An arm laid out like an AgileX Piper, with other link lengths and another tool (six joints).
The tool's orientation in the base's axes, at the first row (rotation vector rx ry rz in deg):
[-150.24 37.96 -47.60]
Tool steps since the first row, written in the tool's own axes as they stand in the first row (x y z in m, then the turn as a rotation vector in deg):
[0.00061 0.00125 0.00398 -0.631 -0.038 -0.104]
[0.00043 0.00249 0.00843 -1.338 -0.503 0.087]
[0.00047 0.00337 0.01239 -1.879 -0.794 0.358]
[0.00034 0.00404 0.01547 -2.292 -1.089 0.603]
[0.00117 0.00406 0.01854 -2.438 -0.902 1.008]
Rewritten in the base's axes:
[0.00243 -0.00077 -0.00336 -0.507 0.341 -0.192]
[0.00457 -0.00105 -0.00745 -0.750 1.125 -0.472]
[0.00669 -0.00122 -0.01090 -0.881 1.690 -0.811]
[0.00823 -0.00126 -0.01366 -0.934 2.188 -1.069]
[0.01068 -0.00124 -0.01569 -0.858 2.166 -1.531]

